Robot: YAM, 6 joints.
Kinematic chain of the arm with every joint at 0, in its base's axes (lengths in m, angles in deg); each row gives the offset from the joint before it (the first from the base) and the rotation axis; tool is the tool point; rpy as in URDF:
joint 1: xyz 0 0 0.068 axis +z
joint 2: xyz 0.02 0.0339 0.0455 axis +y
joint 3: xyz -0.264 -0.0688 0 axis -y
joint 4: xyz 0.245 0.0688 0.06 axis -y
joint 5: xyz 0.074 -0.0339 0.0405 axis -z
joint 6: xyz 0.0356 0 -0.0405 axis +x
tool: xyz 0 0 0 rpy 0 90 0
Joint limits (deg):
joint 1: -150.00..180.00
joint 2: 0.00..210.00
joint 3: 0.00..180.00
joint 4: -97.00..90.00
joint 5: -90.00..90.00
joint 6: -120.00..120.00
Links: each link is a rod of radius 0.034 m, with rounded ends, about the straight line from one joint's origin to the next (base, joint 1, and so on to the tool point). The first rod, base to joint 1, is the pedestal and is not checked.
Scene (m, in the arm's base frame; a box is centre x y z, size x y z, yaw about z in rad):
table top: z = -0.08
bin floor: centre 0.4 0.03 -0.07 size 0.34 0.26 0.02 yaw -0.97
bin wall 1: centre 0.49 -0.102 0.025 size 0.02 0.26 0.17 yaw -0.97
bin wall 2: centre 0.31 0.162 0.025 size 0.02 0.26 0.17 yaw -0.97
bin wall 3: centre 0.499 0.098 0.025 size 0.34 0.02 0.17 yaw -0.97
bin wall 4: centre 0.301 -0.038 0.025 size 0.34 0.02 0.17 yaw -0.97
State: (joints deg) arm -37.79 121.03 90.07 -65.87 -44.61 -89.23
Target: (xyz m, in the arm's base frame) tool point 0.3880 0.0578 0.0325
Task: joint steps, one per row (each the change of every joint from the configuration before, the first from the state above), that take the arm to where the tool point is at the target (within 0.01 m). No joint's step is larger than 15 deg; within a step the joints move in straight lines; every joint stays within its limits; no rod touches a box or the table.
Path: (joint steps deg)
1: 13.84 -3.47 -2.46 -1.83 2.82 0.22
2: 13.85 -3.48 -2.46 -1.82 2.82 0.22
3: 7.41 13.67 2.51 4.97 -3.62 -0.22
4: 7.41 13.66 2.51 4.96 -3.62 -0.22

